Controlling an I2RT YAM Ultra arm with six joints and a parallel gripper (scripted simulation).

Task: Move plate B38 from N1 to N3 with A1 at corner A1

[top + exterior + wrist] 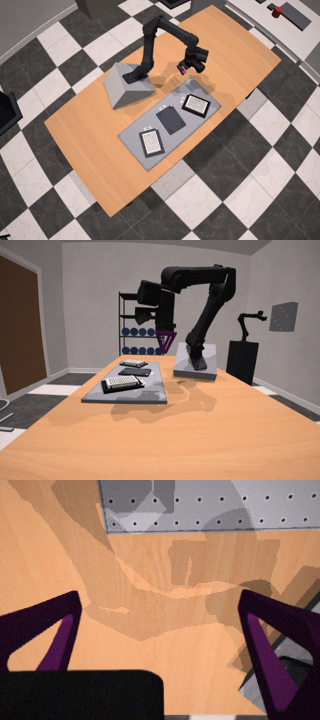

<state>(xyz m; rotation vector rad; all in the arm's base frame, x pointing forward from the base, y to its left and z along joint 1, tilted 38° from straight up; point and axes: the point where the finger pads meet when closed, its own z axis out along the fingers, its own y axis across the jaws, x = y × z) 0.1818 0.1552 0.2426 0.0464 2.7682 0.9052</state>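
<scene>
My hand is 17 cm short of the black plate nest N1, 16 cm above it and 6 cm to the left of it. Round my hand: dark landing nest N3: 25 cm to the right, 16 cm below, 15 cm ahead; N2 label: 40 cm to the right, 17 cm below, 10 cm ahead; N1 label: 17 cm below, 10 cm to the right, 9 cm ahead.
</scene>
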